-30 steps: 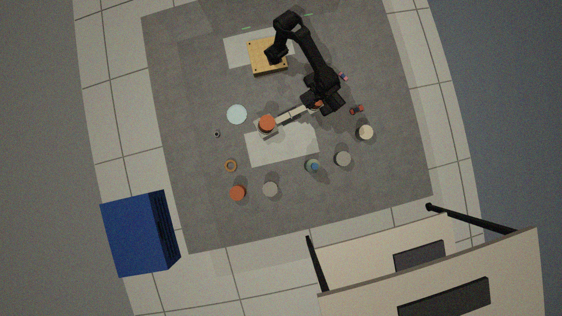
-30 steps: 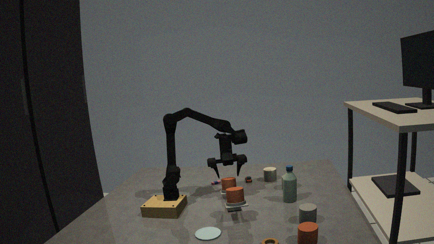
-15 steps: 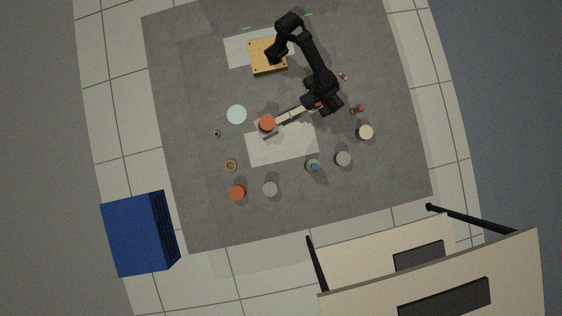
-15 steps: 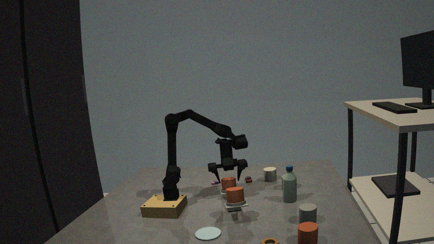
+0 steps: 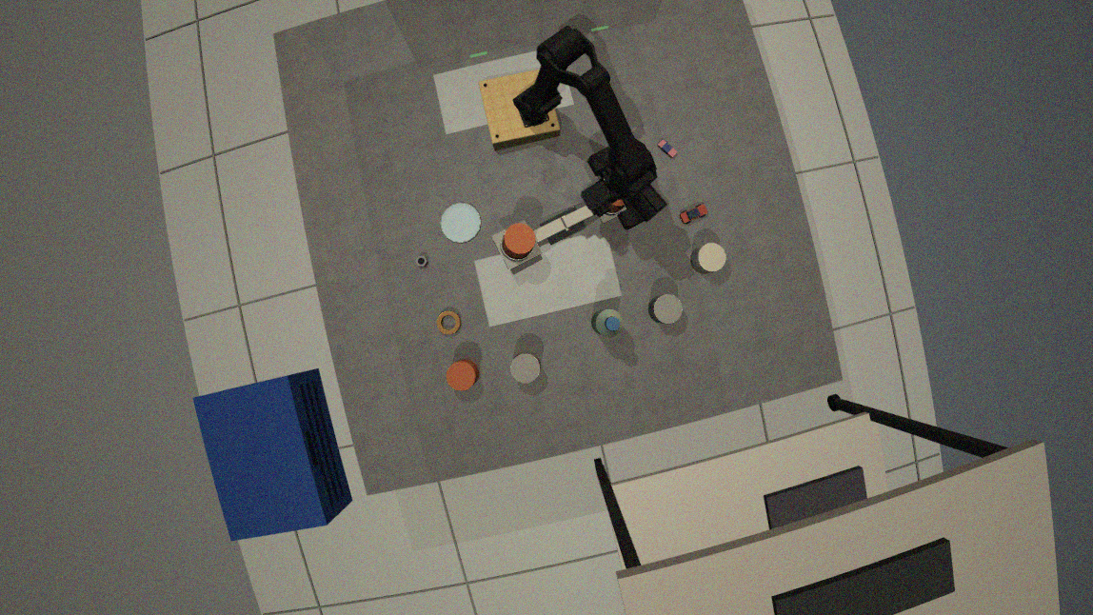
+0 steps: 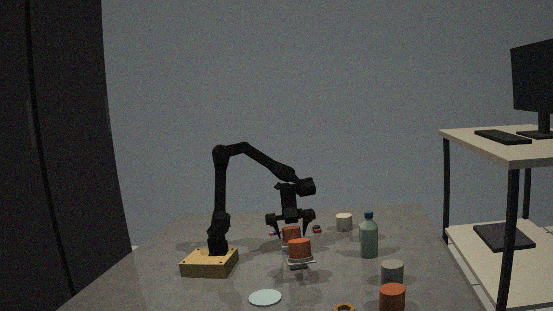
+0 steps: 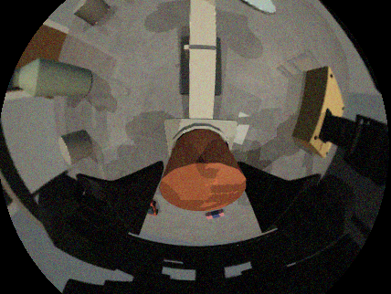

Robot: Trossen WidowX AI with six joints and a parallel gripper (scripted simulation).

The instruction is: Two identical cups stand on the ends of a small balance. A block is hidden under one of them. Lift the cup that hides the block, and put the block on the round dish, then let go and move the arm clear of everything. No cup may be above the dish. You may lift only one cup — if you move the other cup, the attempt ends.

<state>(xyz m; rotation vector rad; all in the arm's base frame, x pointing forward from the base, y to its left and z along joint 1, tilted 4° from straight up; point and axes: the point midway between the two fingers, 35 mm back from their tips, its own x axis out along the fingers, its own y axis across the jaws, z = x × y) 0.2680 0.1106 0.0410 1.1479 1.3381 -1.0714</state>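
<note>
The green block lies 1 cm below my gripper tip. From my gripper tip the other things lie so: cream cylinder 24 cm ahead, 18 cm to the left, 1 cm below; toy car 10 cm ahead, 19 cm to the left, 4 cm below; eraser 8 cm behind, 18 cm to the left, 5 cm below.
</note>
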